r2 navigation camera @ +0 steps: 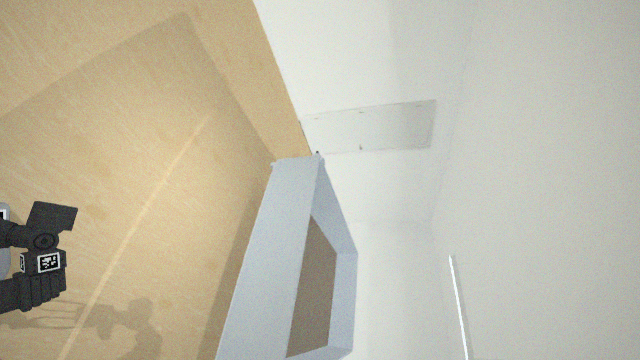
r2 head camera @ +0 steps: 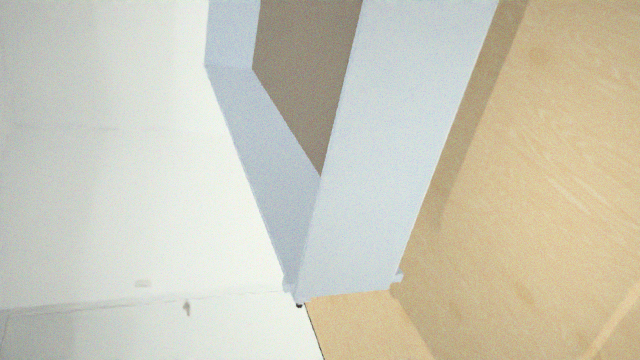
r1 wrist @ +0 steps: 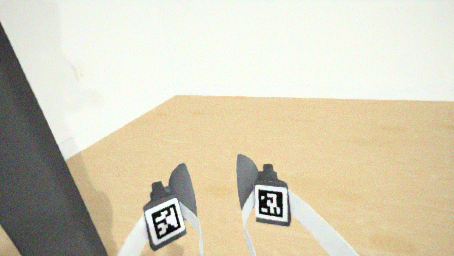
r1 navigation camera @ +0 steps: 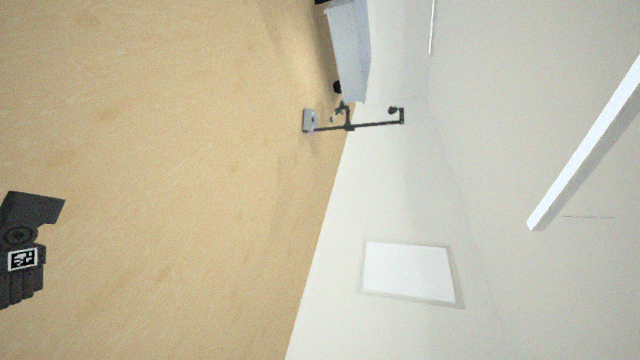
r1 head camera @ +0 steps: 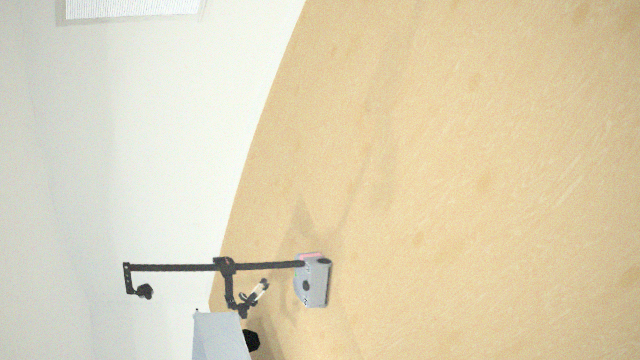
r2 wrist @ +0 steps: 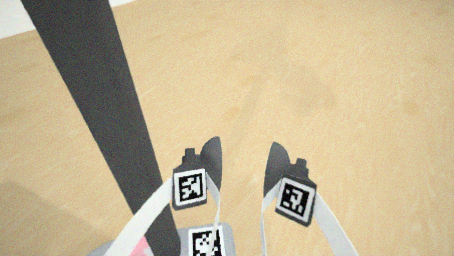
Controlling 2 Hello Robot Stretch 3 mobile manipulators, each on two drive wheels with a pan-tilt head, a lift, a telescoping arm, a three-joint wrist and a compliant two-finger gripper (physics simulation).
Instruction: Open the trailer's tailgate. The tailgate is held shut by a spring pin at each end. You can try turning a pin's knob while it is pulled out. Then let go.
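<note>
The pale blue trailer [r1 head camera: 220, 337] [r1 navigation camera: 348, 50] has an upright panel facing r2, seemingly the tailgate [r2 head camera: 390, 125] [r2 navigation camera: 265, 240]. A small dark knob [r2 head camera: 299, 305] [r2 navigation camera: 317, 153], apparently a pin's, sticks out at its upper corner, beside the side wall; the other end is out of frame in r2's views. The panel looks closed. My r1 gripper [r1 wrist: 214, 172] is open with nothing between its fingers, well away from the trailer. My r2 gripper [r2 wrist: 243, 155] is open with nothing between its fingers, over the floor. Whether the pin is pulled out cannot be made out.
Robot r2's base [r1 head camera: 316, 287] [r1 navigation camera: 309, 120] and dark mast [r1 head camera: 175, 267] [r1 navigation camera: 375, 123] stand near the trailer's end. A black wheel [r1 head camera: 251, 340] [r1 navigation camera: 337, 87] shows under the trailer. White walls rise behind. A dark mast [r1 wrist: 37, 135] [r2 wrist: 100, 105] runs along the left of each wrist view.
</note>
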